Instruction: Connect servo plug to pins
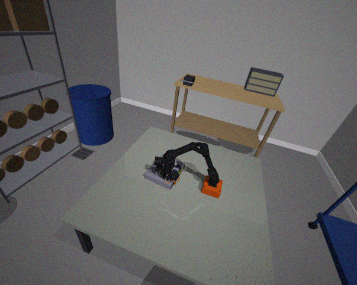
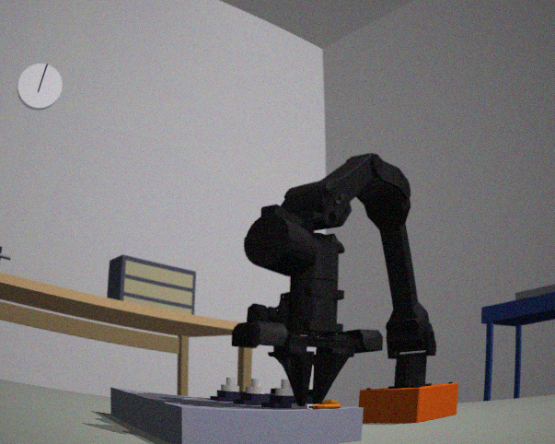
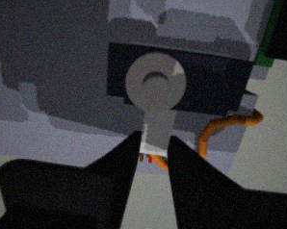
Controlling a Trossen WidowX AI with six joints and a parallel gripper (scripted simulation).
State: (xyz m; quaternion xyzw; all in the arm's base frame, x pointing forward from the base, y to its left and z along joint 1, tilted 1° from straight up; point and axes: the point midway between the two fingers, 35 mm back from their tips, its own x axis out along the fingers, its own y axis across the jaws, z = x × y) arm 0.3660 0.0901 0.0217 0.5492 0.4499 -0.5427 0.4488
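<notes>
My gripper tip is now 80 mm past the green band, 100 mm to the left of it and 20 mm below it.
</notes>
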